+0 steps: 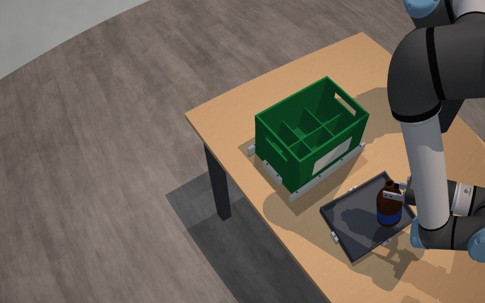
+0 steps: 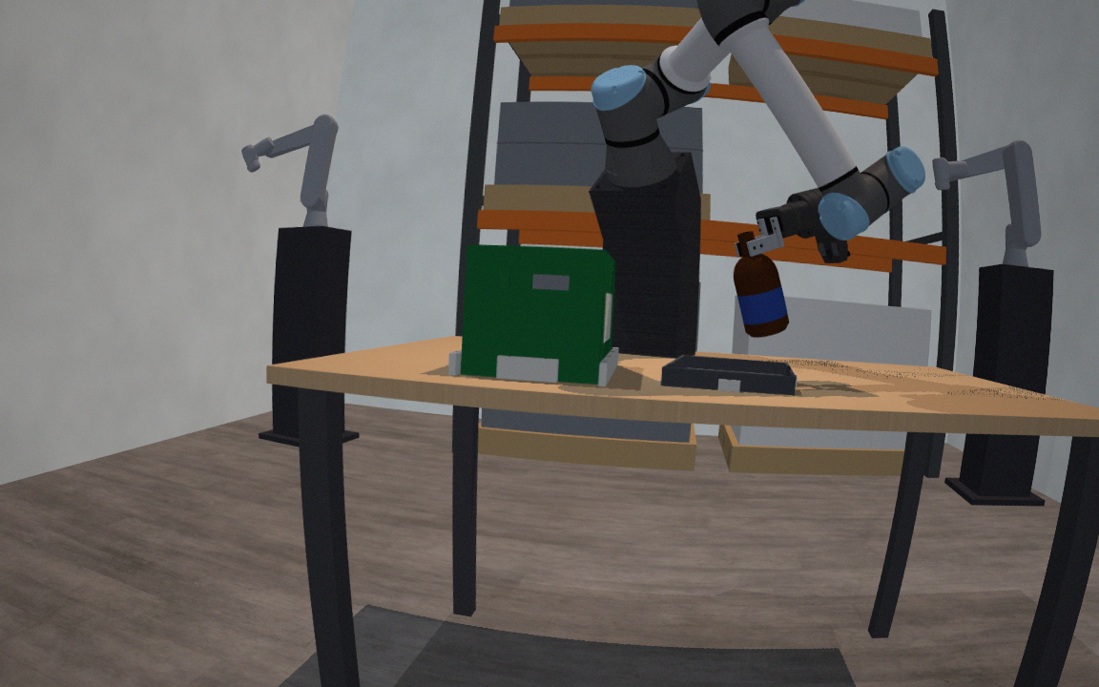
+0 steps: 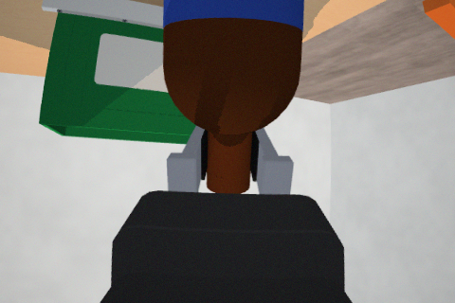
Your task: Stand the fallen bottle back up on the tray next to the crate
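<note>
My gripper is now 50 mm above the brown bottle, 10 mm to the right of it and 10 mm past it. Round my hand: green crate (310 mm to the right, 120 mm below, 20 mm ahead); dark grey tray (190 mm below, 20 mm to the right, 10 mm behind).
</note>
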